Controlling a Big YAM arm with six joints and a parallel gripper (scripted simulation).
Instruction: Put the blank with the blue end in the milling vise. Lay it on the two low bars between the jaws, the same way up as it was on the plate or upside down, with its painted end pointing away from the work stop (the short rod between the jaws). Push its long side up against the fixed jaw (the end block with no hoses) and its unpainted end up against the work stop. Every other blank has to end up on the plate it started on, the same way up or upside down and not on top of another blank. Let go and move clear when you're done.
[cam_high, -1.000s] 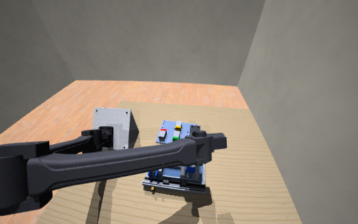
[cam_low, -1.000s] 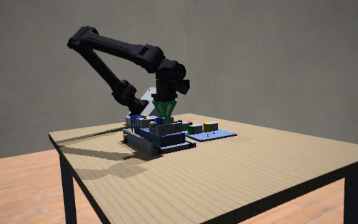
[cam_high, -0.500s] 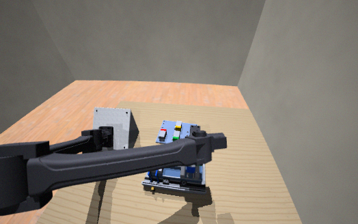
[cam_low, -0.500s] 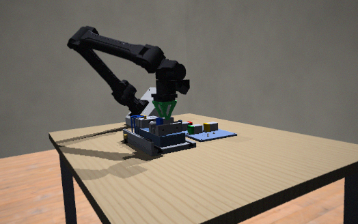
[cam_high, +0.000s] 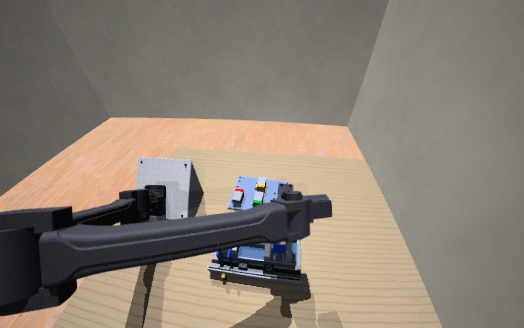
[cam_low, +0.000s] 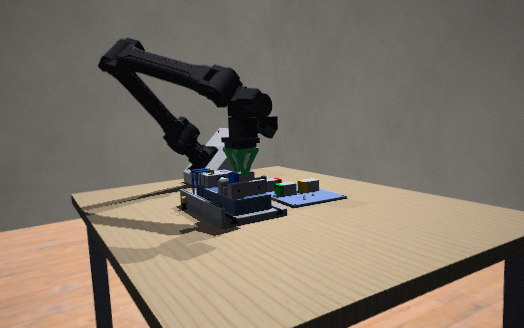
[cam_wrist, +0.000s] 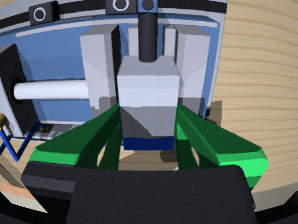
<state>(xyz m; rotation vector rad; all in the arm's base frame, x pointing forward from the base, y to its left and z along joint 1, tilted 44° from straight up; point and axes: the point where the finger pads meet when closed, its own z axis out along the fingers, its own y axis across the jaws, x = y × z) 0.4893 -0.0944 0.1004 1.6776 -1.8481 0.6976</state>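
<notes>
Right now my hand is 2 cm above the blue-ended blank. Also, from my hand: dark work stop rod: 5 cm to the left, 3 cm below; green-ended blank: 8 cm behind, 21 cm to the left, 9 cm below; vise: 7 cm behind, 1 cm to the left, 8 cm below.
</notes>
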